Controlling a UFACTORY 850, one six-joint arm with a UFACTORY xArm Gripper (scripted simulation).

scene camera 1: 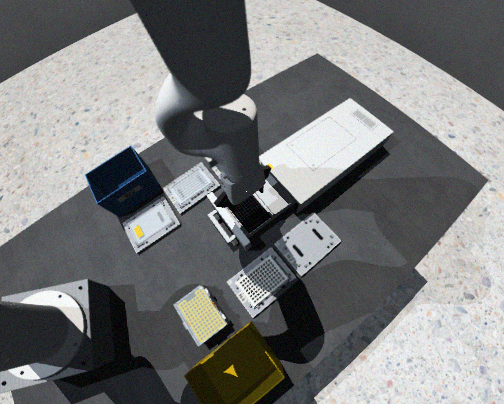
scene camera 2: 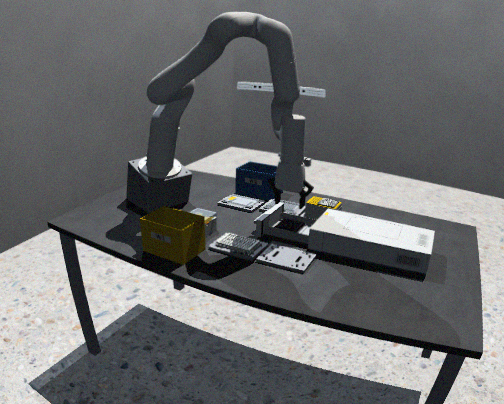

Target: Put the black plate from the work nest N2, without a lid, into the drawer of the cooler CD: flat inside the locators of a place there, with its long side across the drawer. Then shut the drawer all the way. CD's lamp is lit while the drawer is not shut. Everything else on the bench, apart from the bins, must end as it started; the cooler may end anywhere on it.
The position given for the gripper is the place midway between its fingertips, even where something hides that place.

In view: the gripper (scene camera 2: pixel 289 205), a white cooler (scene camera 1: pixel 308 163), a blue bin (scene camera 1: pixel 131 184), a black plate (scene camera 1: pixel 251 214) and a white plate (scene camera 1: pixel 259 283).
The blue bin shows as well in scene camera 2 (scene camera 2: pixel 249 183). The gripper is seen too in scene camera 1 (scene camera 1: pixel 246 198).
